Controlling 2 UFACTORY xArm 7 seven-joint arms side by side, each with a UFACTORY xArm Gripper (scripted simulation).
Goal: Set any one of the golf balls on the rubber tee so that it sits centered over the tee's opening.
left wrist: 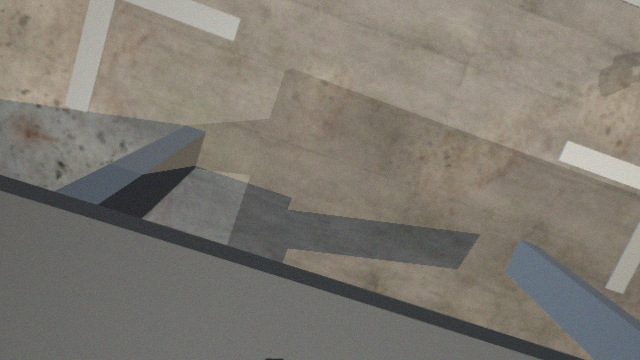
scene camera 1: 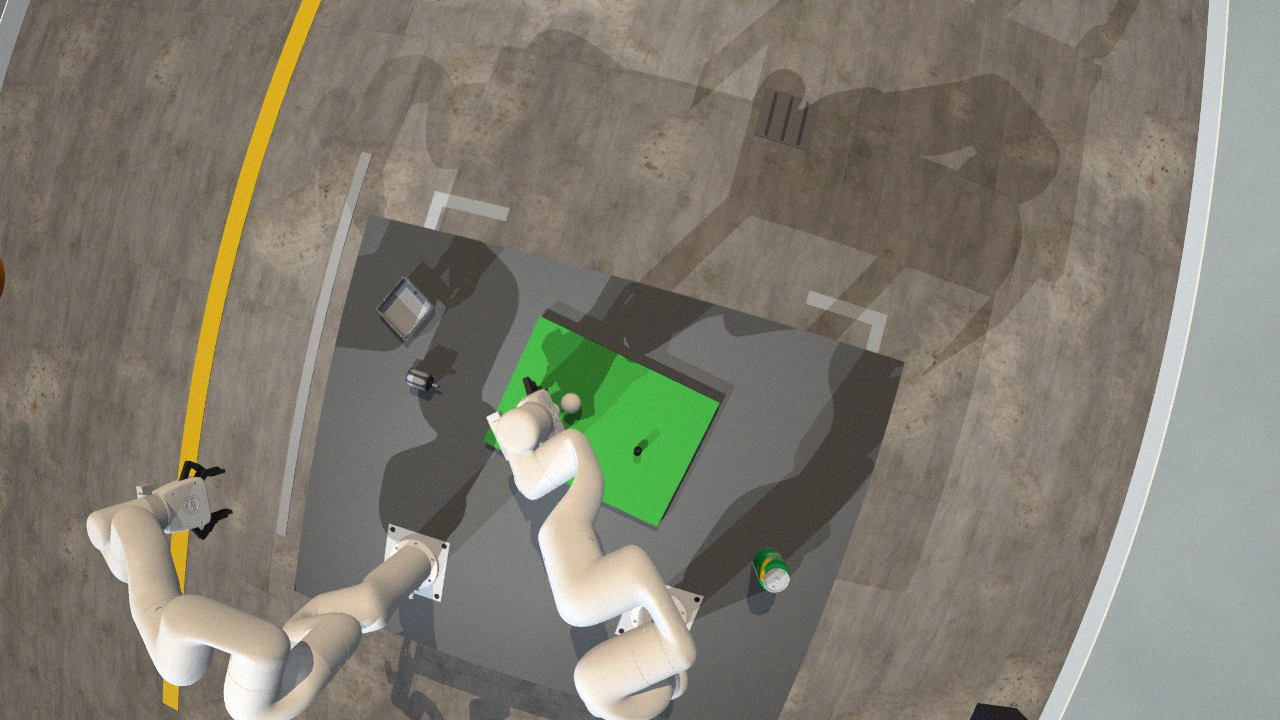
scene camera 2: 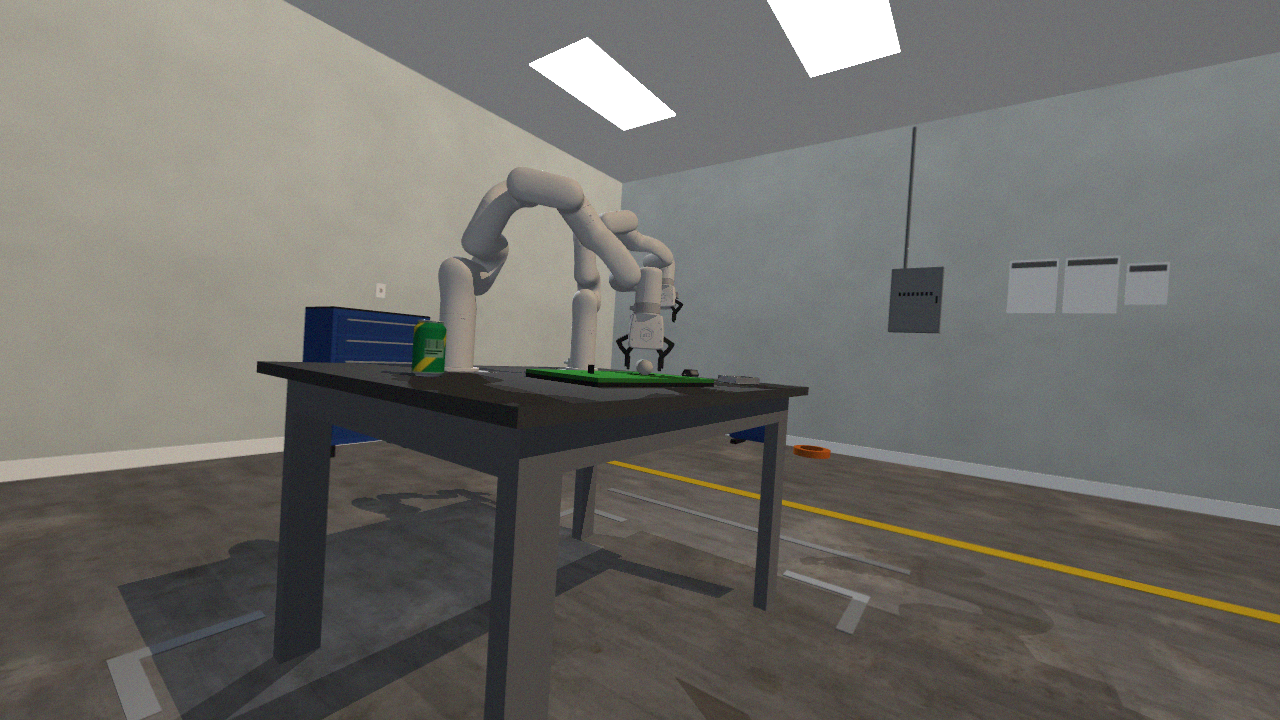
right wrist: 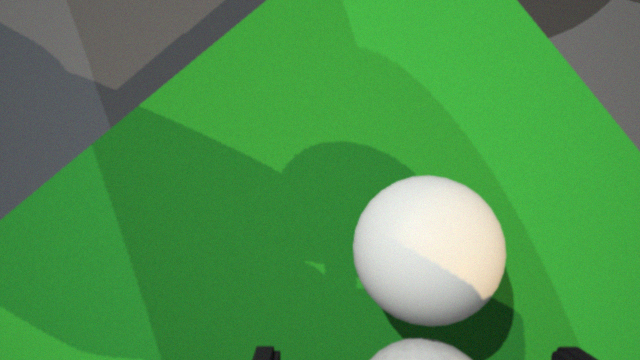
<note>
In view: my left gripper [scene camera 1: 225, 490], my right gripper [scene camera 2: 643, 370], a green mat [scene camera 1: 644, 427] and a green can [scene camera 2: 429, 343].
The green mat shows as well in scene camera 2 [scene camera 2: 589, 377] and in the right wrist view [right wrist: 221, 211]. My right gripper shows as well in scene camera 1 [scene camera 1: 550, 412]. The left wrist view does not show the green mat: it is out of frame. The left wrist view does not show the green can: it is out of frame.
</note>
